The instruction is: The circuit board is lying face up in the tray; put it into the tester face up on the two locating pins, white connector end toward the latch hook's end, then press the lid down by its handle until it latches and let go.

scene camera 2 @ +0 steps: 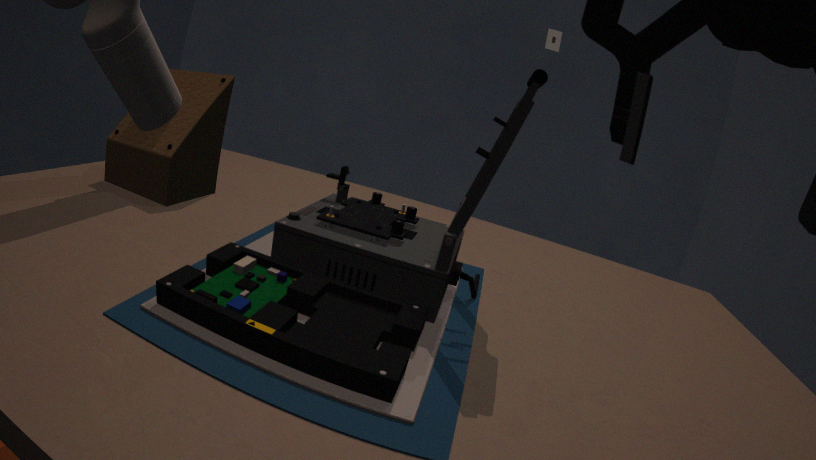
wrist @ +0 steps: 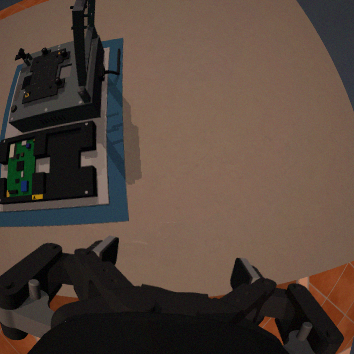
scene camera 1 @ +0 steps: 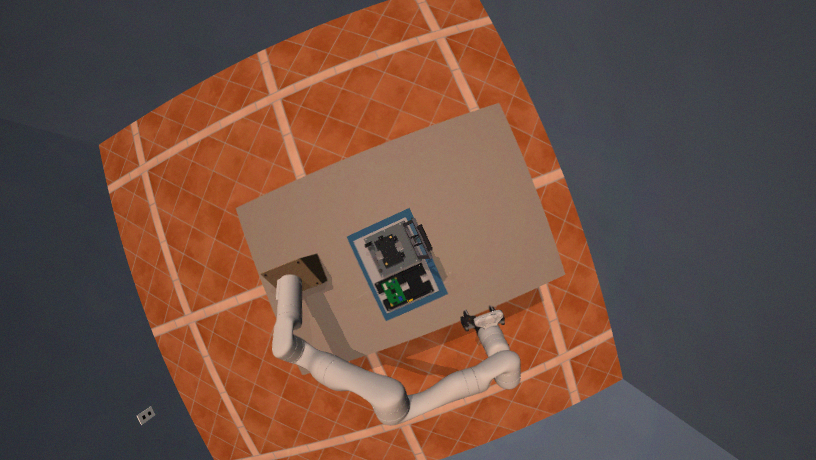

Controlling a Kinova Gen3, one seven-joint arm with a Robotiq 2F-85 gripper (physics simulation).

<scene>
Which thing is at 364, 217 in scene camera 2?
A black pin plate.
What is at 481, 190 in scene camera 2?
A tester lid.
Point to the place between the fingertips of my gripper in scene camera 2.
720, 194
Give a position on a green circuit board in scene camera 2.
245, 287
</scene>
